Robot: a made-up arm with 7 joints. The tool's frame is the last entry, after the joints.
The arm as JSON. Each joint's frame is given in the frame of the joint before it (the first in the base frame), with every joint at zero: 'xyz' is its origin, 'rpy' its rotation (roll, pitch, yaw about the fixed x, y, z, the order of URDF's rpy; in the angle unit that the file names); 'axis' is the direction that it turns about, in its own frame. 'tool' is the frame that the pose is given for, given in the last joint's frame.
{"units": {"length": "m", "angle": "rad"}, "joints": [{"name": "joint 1", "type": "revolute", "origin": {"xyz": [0.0, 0.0, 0.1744], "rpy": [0.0, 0.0, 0.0]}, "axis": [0.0, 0.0, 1.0]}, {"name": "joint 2", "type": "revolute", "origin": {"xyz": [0.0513, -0.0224, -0.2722], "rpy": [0.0, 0.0, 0.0]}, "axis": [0.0, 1.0, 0.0]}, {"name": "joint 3", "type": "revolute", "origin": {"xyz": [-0.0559, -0.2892, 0.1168], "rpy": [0.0, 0.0, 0.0]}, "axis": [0.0, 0.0, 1.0]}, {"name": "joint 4", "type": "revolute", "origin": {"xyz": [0.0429, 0.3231, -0.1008], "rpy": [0.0, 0.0, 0.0]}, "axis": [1.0, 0.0, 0.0]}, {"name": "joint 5", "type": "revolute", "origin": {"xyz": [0.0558, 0.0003, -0.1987], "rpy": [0.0, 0.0, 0.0]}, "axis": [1.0, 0.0, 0.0]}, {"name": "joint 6", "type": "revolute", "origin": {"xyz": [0.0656, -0.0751, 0.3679], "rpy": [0.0, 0.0, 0.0]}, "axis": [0.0, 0.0, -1.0]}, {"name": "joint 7", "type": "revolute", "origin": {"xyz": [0.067, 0.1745, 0.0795], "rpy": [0.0, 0.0, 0.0]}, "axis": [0.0, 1.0, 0.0]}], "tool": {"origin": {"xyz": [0.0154, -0.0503, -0.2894], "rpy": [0.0, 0.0, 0.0]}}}
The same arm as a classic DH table. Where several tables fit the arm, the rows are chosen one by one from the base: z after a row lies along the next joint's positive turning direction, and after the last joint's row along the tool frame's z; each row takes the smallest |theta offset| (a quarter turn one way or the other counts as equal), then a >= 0, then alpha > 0; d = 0 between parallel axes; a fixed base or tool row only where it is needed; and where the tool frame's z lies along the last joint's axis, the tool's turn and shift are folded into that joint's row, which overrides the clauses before.
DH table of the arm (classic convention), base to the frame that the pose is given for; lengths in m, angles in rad. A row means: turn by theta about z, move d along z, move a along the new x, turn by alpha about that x. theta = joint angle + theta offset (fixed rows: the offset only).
joint 1: theta offset 0  d -0.0978  a 0.0513  alpha -1.5708
joint 2: theta offset 0  d -0.3116  a -0.0559  alpha 1.5708
joint 3: theta offset 1.5708  d 0.016  a 0.3231  alpha 1.5708
joint 4: theta offset -1.5693  d 0  a 0.1987  alpha 0
joint 5: theta offset 1.5693  d 0.1643  a -0.0751  alpha 1.5708
joint 6: theta offset 1.5708  d -0.4474  a 0.067  alpha 1.5708
joint 7: theta offset 0  d 0.1242  a 0.0154  alpha 1.5708
tool (fixed): theta offset 0  d -0.2894  a 0  alpha 0

